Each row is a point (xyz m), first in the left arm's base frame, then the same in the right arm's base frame.
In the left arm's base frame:
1: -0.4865 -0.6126 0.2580
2: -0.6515 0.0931 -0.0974
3: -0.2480 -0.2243 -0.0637
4: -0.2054 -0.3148 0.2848
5: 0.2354 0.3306 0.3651
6: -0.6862 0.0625 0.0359
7: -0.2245 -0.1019 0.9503
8: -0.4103 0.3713 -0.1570
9: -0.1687 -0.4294 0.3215
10: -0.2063 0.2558 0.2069
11: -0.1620 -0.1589 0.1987
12: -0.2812 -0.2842 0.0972
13: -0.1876 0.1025 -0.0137
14: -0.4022 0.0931 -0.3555
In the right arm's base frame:
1: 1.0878 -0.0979 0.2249
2: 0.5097 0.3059 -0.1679
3: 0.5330 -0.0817 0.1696
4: 0.7848 -0.3157 0.0542
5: 0.2229 -0.6596 -0.3740
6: 0.6281 0.2593 -0.2289
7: 1.0752 -0.6387 -0.4935
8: 0.1844 0.1661 -0.2852
9: 0.8609 -0.3782 0.1326
10: 0.3836 -0.2133 -0.3460
11: 0.6140 -0.2890 -0.0066
12: 0.6859 -0.1476 0.1161
13: 0.3326 -0.1252 -0.0967
14: 0.2296 0.2381 0.0459

